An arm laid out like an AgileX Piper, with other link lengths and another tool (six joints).
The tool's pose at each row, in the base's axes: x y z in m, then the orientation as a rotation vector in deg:
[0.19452, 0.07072, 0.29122, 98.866, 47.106, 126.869]
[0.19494, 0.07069, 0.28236, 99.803, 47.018, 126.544]
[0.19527, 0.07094, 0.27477, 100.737, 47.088, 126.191]
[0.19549, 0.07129, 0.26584, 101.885, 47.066, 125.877]
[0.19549, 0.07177, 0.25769, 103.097, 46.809, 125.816]
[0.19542, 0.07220, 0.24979, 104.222, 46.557, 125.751]
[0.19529, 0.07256, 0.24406, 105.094, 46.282, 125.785]
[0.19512, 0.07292, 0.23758, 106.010, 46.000, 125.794]
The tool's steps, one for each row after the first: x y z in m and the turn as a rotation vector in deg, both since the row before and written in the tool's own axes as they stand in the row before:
[-0.00742, -0.00475, -0.00099, 0.241, -0.540, 0.389]
[-0.00625, -0.00427, -0.00072, 0.341, -0.530, 0.341]
[-0.00732, -0.00506, -0.00090, 0.378, -0.590, 0.517]
[-0.00660, -0.00473, -0.00086, 0.312, -0.488, 0.758]
[-0.00646, -0.00449, -0.00083, 0.283, -0.454, 0.704]
[-0.00469, -0.00326, -0.00061, 0.191, -0.308, 0.613]
[-0.00536, -0.00359, -0.00069, 0.201, -0.335, 0.629]

